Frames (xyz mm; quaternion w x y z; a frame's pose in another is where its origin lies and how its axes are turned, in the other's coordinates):
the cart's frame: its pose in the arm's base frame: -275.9 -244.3 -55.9 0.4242 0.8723 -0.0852 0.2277
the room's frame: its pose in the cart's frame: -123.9 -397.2 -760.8 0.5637 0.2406 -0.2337 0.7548
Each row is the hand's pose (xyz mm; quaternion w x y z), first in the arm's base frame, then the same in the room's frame.
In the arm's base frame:
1: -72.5 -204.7 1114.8 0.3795 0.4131 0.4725 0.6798
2: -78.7 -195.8 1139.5 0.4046 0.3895 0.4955 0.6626
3: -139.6 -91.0 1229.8 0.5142 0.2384 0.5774 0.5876
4: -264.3 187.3 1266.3 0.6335 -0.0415 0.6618 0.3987
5: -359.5 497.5 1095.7 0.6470 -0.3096 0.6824 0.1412
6: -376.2 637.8 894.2 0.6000 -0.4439 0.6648 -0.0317
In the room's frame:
1: 722.8 -1124.0 -485.9 0.0045 0.3474 0.4947 -0.7966
2: 717.5 -1132.1 -511.1 0.0351 -0.3298 -0.5061 0.7962
3: 639.0 -1118.2 -639.5 0.2224 -0.2559 -0.5714 0.7473
4: 407.3 -991.1 -796.0 0.5183 -0.1125 -0.6114 0.5873
5: 123.5 -759.8 -775.8 0.7604 0.0397 -0.5392 0.3597
6: -19.9 -603.0 -651.8 0.8637 0.1250 -0.4417 0.2081

